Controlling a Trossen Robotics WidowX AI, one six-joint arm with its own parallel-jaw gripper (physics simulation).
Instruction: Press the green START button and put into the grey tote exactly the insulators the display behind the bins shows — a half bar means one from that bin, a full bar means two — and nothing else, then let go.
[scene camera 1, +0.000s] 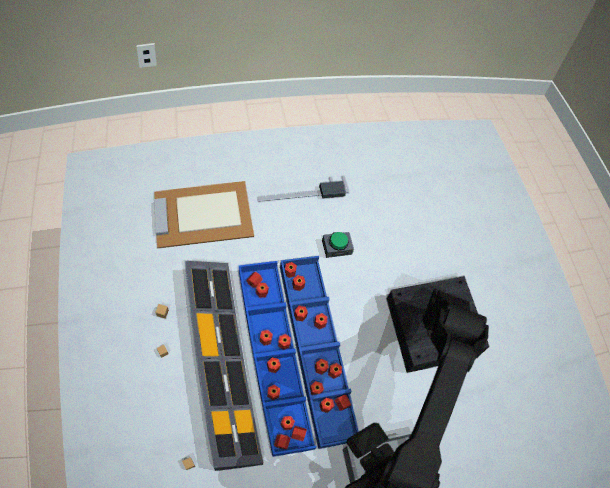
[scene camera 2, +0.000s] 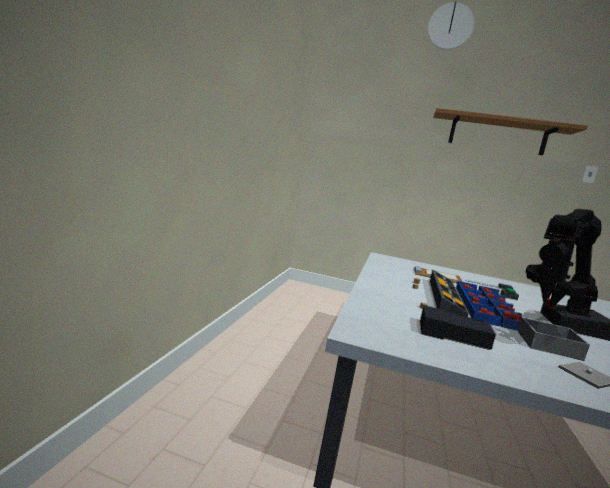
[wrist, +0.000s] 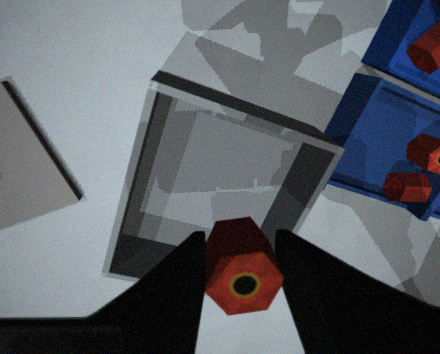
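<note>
My gripper is shut on a red hexagonal insulator, at the near edge of the grey tote in the wrist view. Its height above the tote is hard to judge. No insulator shows on the visible tote floor; the near part is hidden. The blue bins hold red insulators, some lying on their sides. The display shows one full amber bar in the second row, left, and two half bars in the bottom row. The green START button stands behind the bins.
A clipboard and a caliper lie at the back. Several small wooden cubes lie left of the display. A long black box and a flat plate lie near the tote.
</note>
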